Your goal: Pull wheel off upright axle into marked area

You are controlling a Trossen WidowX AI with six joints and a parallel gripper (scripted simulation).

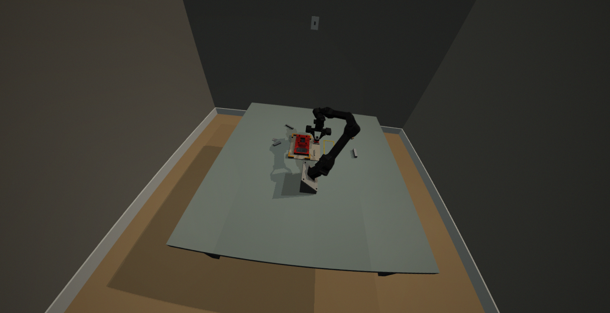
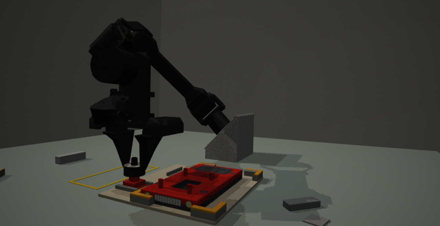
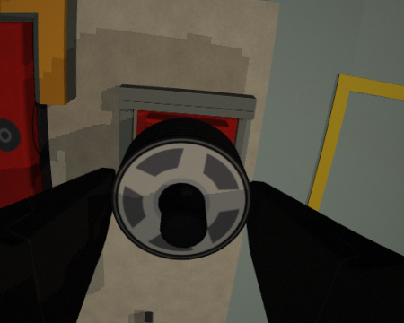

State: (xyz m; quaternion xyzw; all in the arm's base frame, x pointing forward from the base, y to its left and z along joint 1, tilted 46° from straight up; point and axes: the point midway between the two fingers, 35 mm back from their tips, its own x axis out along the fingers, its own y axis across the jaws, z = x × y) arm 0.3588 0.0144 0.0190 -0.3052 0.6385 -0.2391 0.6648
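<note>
The black wheel is right at my gripper tip. Round my gripper tip: black upright axle (1 cm below).
</note>
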